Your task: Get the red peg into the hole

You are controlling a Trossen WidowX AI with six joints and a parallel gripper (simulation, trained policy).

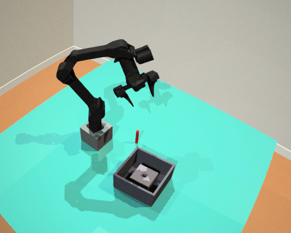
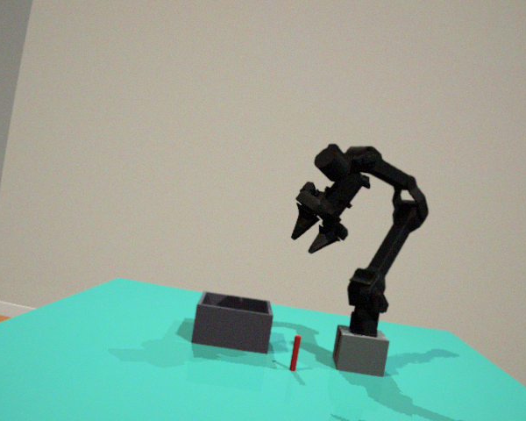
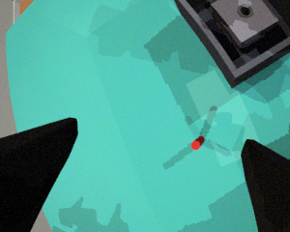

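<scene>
The red peg is 30 mm behind my gripper tip, 10 mm to the left of it and 240 mm below it. The rest, counted from my gripper tip: dark grey box 170 mm ahead, 130 mm to the right, 260 mm below; then grey plate 170 mm ahead, 130 mm to the right, 240 mm below.
</scene>
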